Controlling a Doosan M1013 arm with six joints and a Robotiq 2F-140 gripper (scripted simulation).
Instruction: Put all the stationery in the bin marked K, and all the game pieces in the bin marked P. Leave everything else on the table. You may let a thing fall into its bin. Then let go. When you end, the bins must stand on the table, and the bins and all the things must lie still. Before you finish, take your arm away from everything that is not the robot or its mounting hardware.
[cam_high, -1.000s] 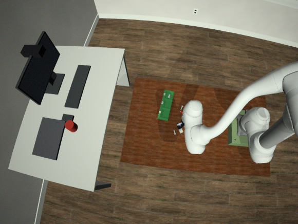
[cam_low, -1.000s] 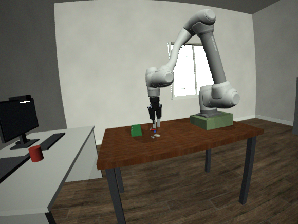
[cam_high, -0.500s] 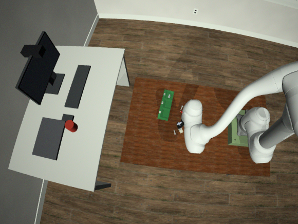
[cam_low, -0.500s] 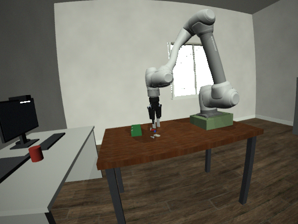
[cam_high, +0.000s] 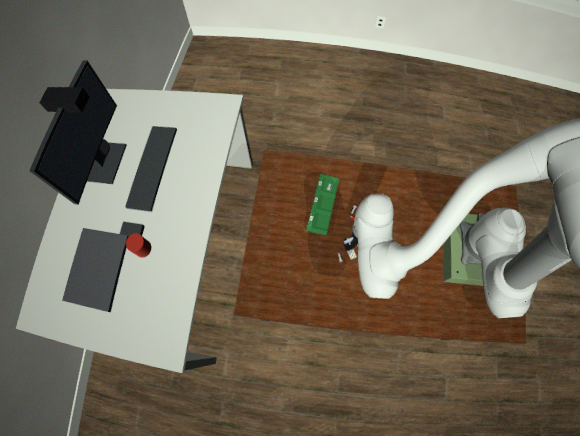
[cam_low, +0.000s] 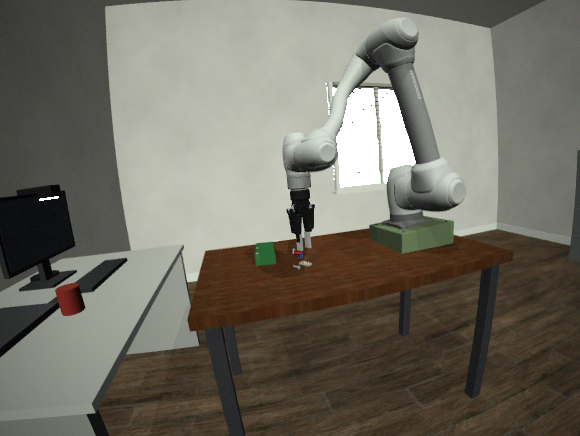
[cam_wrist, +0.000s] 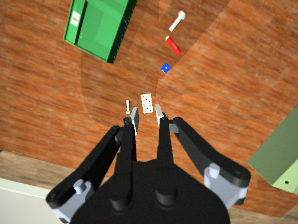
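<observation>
The white domino lies 9 cm below my hand. Also, from my hand: blue die: 10 cm to the right, 9 cm below, 1 cm behind; red piece: 15 cm to the right, 9 cm below, 1 cm behind.
</observation>
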